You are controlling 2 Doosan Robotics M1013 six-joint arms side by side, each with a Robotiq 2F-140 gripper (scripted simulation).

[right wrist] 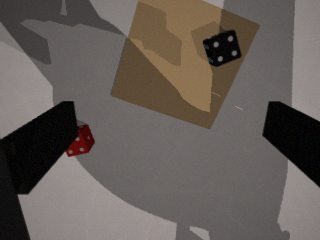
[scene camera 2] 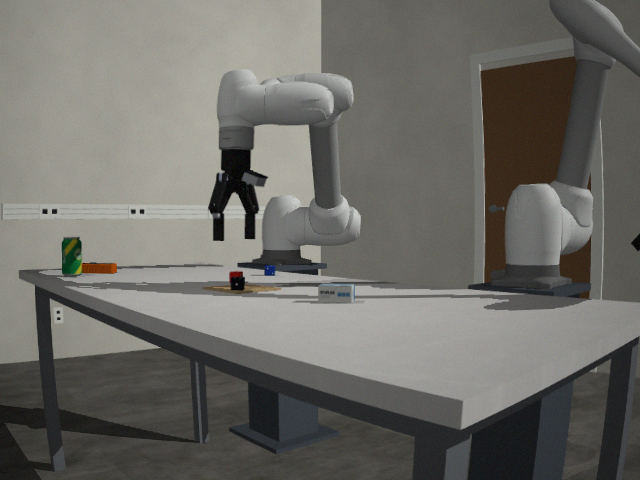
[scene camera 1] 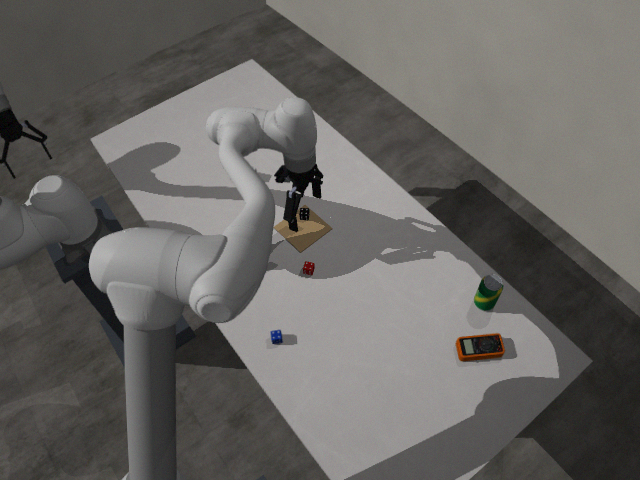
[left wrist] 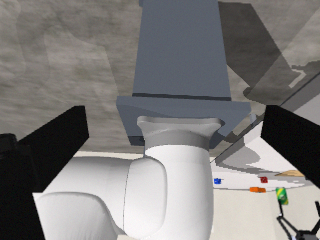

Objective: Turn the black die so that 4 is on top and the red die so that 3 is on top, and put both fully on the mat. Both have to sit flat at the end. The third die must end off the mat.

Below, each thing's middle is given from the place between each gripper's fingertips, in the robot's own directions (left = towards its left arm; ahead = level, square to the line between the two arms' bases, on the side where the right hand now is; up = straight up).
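Labels:
My right hand (scene camera 2: pixel 234 239) is 3 cm to the right of the tan mat (scene camera 1: pixel 309 231) and 13 cm above it. There's also a black die (right wrist: pixel 222 48), and that one's 7 cm to the left of my right hand, 3 cm ahead of it and 11 cm below it.
From my left hand, the black die is 72 cm ahead, 72 cm to the right and 10 cm below. The tan mat is 69 cm ahead of that same left hand, 75 cm to the right of it and 12 cm below it.

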